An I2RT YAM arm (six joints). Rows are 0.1 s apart.
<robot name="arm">
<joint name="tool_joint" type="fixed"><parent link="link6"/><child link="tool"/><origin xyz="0 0 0" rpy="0 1.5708 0"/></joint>
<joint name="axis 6" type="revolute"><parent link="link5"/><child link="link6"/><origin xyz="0.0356 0 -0.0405"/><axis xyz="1 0 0"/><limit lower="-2.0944" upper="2.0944"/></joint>
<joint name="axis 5" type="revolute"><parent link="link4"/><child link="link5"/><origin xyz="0.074 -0.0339 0.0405"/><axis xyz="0 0 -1"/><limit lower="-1.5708" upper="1.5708"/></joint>
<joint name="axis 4" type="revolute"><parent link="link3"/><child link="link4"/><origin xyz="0.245 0.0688 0.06"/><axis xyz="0 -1 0"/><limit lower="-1.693" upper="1.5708"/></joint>
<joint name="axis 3" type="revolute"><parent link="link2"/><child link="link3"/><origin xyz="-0.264 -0.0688 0"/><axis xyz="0 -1 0"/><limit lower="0" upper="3.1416"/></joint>
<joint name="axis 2" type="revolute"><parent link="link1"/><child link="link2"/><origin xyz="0.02 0.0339 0.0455"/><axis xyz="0 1 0"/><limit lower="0" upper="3.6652"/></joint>
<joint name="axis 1" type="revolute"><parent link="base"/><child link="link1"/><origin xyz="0 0 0.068"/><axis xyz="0 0 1"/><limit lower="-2.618" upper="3.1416"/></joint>
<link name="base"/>
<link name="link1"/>
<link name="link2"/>
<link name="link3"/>
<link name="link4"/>
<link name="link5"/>
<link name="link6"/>
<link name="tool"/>
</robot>
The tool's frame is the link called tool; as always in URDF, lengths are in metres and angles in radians.
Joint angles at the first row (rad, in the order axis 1, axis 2, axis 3, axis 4, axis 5, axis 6):
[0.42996, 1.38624, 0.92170, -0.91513, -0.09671, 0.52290]
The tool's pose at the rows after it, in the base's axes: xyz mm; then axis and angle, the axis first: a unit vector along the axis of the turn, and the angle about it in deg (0 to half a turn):
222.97 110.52 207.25 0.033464 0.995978 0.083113 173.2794
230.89 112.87 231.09 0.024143 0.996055 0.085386 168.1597
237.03 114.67 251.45 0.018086 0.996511 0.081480 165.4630
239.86 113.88 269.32 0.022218 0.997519 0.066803 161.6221
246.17 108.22 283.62 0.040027 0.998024 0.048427 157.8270
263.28 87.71 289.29 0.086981 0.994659 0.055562 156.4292
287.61 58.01 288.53 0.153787 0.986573 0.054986 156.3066
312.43 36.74 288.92 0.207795 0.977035 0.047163 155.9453
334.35 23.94 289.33 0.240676 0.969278 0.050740 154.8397
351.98 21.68 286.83 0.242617 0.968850 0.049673 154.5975
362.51 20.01 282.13 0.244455 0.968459 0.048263 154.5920
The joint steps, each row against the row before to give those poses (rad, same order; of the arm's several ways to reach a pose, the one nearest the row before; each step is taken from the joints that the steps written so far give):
[0.01699, 0.04822, 0.03180, 0.00679, 0.00410, -0.00034]
[-0.00019, -0.01892, 0.07292, -0.01137, 0.03534, -0.01979]
[-0.00034, 0.00068, 0.07738, -0.03878, 0.02647, -0.01540]
[0.00038, -0.01255, 0.05407, -0.02017, 0.05713, -0.00064]
[-0.02123, -0.00304, 0.04695, -0.00646, 0.05979, 0.00200]
[-0.09571, 0.02148, 0.03523, 0.01770, -0.02154, 0.00177]
[-0.12569, 0.05837, 0.04742, 0.01536, -0.02215, 0.01377]
[-0.08174, 0.07949, 0.07646, 0.00500, 0.00508, 0.02696]
[-0.04653, 0.07021, 0.06977, 0.02148, -0.00588, 0.02193]
[-0.01022, 0.06480, 0.06040, 0.00810, -0.00038, -0.00623]
[-0.00644, 0.03967, 0.02710, 0.01202, 0.00059, -0.00280]

